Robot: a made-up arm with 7 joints. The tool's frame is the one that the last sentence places. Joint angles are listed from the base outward.
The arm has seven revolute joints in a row. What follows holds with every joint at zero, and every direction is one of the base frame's. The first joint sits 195.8 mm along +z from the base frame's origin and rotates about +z. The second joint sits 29.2 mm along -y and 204.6 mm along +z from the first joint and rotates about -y. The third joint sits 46.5 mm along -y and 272.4 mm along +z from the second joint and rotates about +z. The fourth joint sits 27.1 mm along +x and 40.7 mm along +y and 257.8 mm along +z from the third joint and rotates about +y. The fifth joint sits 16.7 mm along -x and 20.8 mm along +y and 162.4 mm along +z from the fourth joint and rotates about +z. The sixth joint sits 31.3 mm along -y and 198.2 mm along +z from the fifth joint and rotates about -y. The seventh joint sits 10.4 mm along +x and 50.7 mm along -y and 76.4 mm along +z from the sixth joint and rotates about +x. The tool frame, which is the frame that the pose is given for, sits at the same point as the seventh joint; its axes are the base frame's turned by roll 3.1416, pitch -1.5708 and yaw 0 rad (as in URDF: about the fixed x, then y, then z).
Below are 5 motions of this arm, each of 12 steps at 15 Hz.
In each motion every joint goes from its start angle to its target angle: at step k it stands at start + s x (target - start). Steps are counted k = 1, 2, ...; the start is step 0. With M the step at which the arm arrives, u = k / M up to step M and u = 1 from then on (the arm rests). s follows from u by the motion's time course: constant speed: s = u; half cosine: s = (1 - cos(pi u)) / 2; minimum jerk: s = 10 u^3 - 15 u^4 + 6 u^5.
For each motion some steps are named. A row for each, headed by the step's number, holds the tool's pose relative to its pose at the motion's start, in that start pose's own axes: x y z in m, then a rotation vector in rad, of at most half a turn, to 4 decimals.
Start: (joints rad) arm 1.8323 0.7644 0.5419 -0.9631 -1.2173 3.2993 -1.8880
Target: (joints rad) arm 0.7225 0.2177 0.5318 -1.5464 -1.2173 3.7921 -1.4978
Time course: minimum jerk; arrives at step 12
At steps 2, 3, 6, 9, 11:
2: 0.0131 0.0146 0.0116 -0.0421 -0.0113 0.0346
3: 0.0358 0.0436 0.0331 -0.1240 -0.0325 0.1004
6: 0.1093 0.2273 0.1303 -0.6342 -0.1445 0.4671
9: 0.0988 0.3948 0.1739 -1.2071 -0.2409 0.7800
11: 0.0871 0.4288 0.1774 -1.3597 -0.2632 0.8442

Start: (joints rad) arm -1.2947 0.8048 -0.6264 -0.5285 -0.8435 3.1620 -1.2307
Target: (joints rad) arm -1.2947 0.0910 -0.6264 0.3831 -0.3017 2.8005 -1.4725
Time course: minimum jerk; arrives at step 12
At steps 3, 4, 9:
3: 0.0727 -0.0152 -0.0236 0.0844 -0.1092 0.1136
4: 0.1512 -0.0214 -0.0459 0.1826 -0.2118 0.2306
9: 0.6481 0.1829 -0.1199 1.0398 -0.5506 0.9842

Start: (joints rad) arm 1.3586 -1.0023 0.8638 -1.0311 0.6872 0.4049 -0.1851
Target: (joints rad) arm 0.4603 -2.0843 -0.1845 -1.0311 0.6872 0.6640 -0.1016
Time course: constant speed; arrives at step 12
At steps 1, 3, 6, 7, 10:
1: -0.0003 0.0312 -0.0288 -0.1270 -0.0449 -0.0845
3: -0.0012 0.0960 -0.1008 -0.3796 -0.1377 -0.2336
6: -0.0060 0.1895 -0.2511 -0.7508 -0.2848 -0.3960
7: -0.0099 0.2163 -0.3129 -0.8710 -0.3357 -0.4310
10: -0.0370 0.2702 -0.5286 -1.2120 -0.4898 -0.4692

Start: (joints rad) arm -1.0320 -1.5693 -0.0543 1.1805 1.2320 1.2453 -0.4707
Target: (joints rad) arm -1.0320 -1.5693 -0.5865 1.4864 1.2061 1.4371 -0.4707
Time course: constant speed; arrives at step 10
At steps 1, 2, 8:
1: 0.0056 0.0225 -0.0101 -0.0698 0.0269 -0.0069
2: 0.0111 0.0444 -0.0217 -0.1395 0.0544 -0.0132
8: 0.0400 0.1574 -0.1190 -0.5550 0.2290 -0.0390

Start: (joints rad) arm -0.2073 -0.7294 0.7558 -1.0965 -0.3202 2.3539 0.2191
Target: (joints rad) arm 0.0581 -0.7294 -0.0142 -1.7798 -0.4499 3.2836 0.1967
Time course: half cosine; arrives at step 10
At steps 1, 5, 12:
1: 0.0048 -0.0058 -0.0002 0.0194 0.0369 0.0011
5: 0.0968 -0.1074 -0.0226 0.3375 0.7858 0.1017
12: 0.1883 -0.1826 -0.0607 0.4939 1.6302 0.3159

